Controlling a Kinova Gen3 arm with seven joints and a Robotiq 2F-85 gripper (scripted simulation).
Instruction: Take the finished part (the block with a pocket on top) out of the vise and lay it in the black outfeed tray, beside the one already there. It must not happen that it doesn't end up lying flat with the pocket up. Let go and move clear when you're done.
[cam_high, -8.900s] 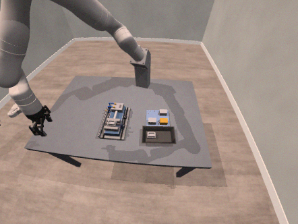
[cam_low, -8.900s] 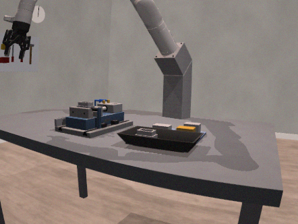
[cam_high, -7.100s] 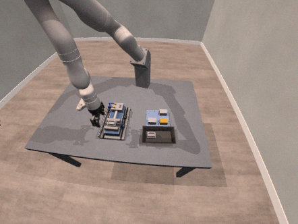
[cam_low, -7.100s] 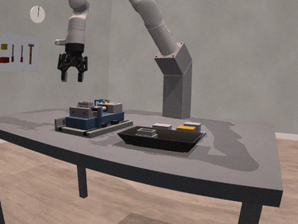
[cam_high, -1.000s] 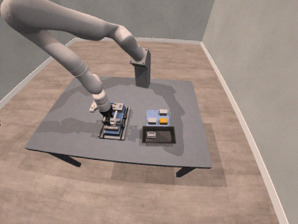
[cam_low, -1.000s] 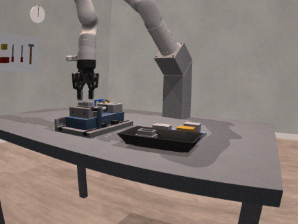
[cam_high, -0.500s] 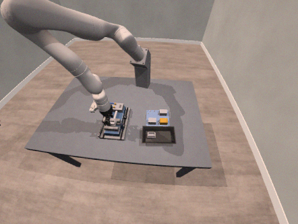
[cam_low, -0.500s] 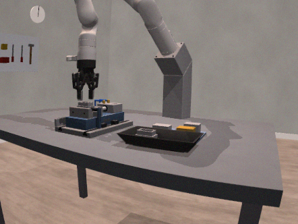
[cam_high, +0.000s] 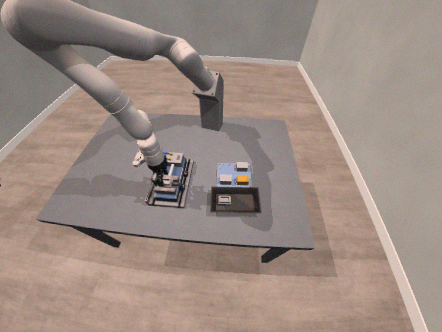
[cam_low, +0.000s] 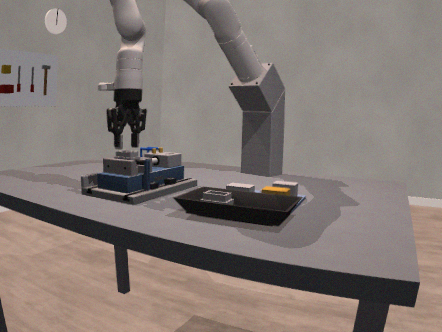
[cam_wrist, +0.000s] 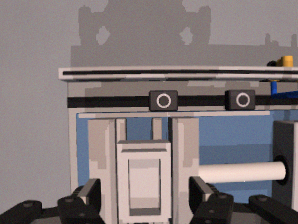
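Right now my hand is 8 cm past the white screw rod, 1 cm to the left of it and 6 cm above it. From my hand the other things lie so: blue pallet: 19 cm behind, 30 cm to the left, 13 cm below; orange block: 16 cm behind, 36 cm to the left, 11 cm below; vise: 7 cm behind, 1 cm to the right, 10 cm below.
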